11 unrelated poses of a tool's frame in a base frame.
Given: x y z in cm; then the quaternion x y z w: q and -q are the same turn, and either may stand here.
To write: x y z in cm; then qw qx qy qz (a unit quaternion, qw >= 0). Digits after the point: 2 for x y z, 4 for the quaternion.
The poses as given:
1: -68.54 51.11 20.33 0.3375 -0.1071 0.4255 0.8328
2: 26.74 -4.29 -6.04 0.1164 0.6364 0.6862 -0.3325
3: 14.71 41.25 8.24 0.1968 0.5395 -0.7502 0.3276
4: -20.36 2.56 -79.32 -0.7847 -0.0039 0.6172 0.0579
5: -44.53 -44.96 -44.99 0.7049 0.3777 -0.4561 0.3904
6: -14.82 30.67 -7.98 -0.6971 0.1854 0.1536 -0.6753
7: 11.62 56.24 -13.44 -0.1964 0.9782 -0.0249 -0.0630
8: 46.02 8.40 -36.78 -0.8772 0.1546 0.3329 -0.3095
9: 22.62 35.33 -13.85 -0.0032 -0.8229 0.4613 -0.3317
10: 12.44 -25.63 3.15 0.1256 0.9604 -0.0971 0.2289
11: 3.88 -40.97 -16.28 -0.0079 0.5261 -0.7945 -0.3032
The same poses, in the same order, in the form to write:
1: -68.54 51.11 20.33 0.8328 0.3375 -0.1071 0.4255
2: 26.74 -4.29 -6.04 0.3325 -0.1164 -0.6364 -0.6862
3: 14.71 41.25 8.24 0.3276 0.1968 0.5395 -0.7502
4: -20.36 2.56 -79.32 0.0579 -0.7847 -0.0039 0.6172
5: -44.53 -44.96 -44.99 0.3904 0.7049 0.3777 -0.4561
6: -14.82 30.67 -7.98 0.6753 0.6971 -0.1854 -0.1536
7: 11.62 56.24 -13.44 0.0630 0.1964 -0.9782 0.0249
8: 46.02 8.40 -36.78 0.3095 0.8772 -0.1546 -0.3329
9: 22.62 35.33 -13.85 0.3317 0.0032 0.8229 -0.4613
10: 12.44 -25.63 3.15 0.2289 0.1256 0.9604 -0.0971
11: 3.88 -40.97 -16.28 0.3032 0.0079 -0.5261 0.7945
